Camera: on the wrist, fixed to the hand. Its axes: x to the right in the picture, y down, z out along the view.
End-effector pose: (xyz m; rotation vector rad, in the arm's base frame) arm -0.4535 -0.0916 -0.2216 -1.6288 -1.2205 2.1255
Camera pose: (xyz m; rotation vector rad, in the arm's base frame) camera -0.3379 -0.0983 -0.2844 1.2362 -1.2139 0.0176
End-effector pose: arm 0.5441 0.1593 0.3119 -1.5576 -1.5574 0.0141
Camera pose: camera 0.6687 0.1175 0.3213 -1.9002 2.0642 0.9254
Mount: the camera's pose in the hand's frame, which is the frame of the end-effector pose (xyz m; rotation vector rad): -0.0026 0.0845 -0.1011 -0.0941 0.5642 3.0702
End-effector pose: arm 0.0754 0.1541 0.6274 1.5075 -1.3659 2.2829
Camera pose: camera -0.0362 0.1760 0.5609 1.3019 1.1491 -0.2823
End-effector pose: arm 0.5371 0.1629 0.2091 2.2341 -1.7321 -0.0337
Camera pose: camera 0.4779 0.1702 0.3266 -1.6996 -2.1431 0.7965
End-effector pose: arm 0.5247 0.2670 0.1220 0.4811 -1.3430 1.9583
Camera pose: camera 0.4737 0.3406 0.0253 1.4948 0.3347 -0.8451
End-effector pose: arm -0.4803 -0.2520 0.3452 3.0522 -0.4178 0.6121
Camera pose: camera -0.5428 -0.3275 0.4333 0.4539 2.7830 -0.5023
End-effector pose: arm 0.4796 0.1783 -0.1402 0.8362 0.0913 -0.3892
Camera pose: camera 0.5159 0.3048 -0.1479 0.1512 -0.6406 2.6649
